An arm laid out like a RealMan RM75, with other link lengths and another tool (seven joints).
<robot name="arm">
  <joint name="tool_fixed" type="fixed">
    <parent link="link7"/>
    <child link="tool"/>
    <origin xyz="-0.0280 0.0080 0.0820" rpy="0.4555 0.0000 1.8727"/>
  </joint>
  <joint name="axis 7" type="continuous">
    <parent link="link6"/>
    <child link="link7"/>
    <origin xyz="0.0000 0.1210 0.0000" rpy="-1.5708 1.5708 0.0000"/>
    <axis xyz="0 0 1"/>
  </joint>
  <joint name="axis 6" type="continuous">
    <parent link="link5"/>
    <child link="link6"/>
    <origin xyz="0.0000 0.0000 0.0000" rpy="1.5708 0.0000 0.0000"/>
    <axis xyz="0 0 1"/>
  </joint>
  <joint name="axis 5" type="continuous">
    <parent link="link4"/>
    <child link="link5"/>
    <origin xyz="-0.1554 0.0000 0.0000" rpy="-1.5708 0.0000 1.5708"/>
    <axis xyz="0 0 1"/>
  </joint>
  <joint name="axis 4" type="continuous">
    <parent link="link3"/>
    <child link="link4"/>
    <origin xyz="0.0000 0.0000 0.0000" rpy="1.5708 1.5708 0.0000"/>
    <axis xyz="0 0 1"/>
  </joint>
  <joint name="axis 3" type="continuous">
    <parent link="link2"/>
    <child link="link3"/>
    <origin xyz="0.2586 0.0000 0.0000" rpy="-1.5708 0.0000 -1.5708"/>
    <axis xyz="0 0 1"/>
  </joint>
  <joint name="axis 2" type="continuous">
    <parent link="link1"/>
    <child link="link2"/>
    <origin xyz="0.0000 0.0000 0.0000" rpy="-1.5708 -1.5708 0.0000"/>
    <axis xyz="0 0 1"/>
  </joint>
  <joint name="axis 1" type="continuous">
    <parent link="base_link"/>
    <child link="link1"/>
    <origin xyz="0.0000 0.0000 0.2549" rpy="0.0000 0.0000 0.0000"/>
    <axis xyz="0 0 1"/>
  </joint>
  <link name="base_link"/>
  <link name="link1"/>
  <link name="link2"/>
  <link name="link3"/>
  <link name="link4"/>
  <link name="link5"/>
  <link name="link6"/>
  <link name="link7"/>
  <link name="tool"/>
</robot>
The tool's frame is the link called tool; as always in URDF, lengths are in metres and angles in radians. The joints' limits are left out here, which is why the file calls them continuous.
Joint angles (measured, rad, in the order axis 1, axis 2, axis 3, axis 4, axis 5, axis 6, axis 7), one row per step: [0.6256, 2.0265, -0.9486, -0.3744, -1.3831, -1.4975, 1.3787]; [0.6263, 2.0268, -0.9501, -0.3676, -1.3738, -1.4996, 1.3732]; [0.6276, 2.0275, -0.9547, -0.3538, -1.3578, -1.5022, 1.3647]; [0.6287, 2.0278, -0.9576, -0.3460, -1.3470, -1.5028, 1.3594]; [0.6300, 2.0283, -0.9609, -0.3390, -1.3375, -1.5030, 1.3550]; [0.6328, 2.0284, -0.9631, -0.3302, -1.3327, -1.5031, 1.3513]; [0.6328, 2.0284, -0.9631, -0.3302, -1.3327, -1.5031, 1.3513]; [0.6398, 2.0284, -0.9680, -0.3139, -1.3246, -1.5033, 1.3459]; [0.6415, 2.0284, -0.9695, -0.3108, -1.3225, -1.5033, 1.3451]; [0.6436, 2.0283, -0.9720, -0.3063, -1.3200, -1.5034, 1.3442]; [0.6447, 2.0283, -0.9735, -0.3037, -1.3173, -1.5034, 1.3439]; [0.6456, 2.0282, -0.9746, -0.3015, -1.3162, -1.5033, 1.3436]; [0.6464, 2.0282, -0.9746, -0.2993, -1.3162, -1.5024, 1.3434]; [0.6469, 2.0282, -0.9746, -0.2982, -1.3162, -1.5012, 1.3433]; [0.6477, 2.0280, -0.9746, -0.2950, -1.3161, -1.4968, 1.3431]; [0.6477, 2.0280, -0.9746, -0.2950, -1.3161, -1.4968, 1.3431]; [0.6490, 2.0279, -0.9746, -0.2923, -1.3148, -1.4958, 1.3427]
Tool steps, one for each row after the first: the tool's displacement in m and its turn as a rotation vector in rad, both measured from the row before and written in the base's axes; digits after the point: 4 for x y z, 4 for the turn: [-0.0006, 0.0001, 0.0004, 0.0027, 0.0073, -0.0007]; [-0.0008, -0.0002, 0.0000, 0.0017, 0.0119, -0.0033]; [-0.0006, 0.0003, 0.0002, 0.0026, 0.0071, -0.0023]; [-0.0006, 0.0002, 0.0000, 0.0015, 0.0059, -0.0020]; [-0.0004, 0.0000, -0.0006, -0.0018, 0.0032, -0.0017]; [0.0000, 0.0000, 0.0000, 0.0000, 0.0000, 0.0000]; [-0.0012, 0.0001, -0.0013, -0.0053, 0.0053, -0.0016]; [-0.0004, 0.0000, -0.0002, -0.0012, 0.0012, 0.0000]; [-0.0004, -0.0001, -0.0005, -0.0025, 0.0012, -0.0002]; [-0.0003, 0.0001, -0.0001, -0.0009, 0.0017, -0.0007]; [-0.0001, 0.0000, -0.0002, -0.0012, 0.0005, -0.0004]; [0.0001, 0.0001, -0.0003, -0.0010, -0.0001, -0.0014]; [0.0001, 0.0002, -0.0002, -0.0002, -0.0004, -0.0012]; [0.0006, 0.0006, -0.0005, -0.0003, -0.0018, -0.0049]; [0.0000, 0.0000, 0.0000, 0.0000, 0.0000, 0.0000]; [-0.0001, 0.0003, -0.0001, -0.0003, 0.0008, -0.0016]
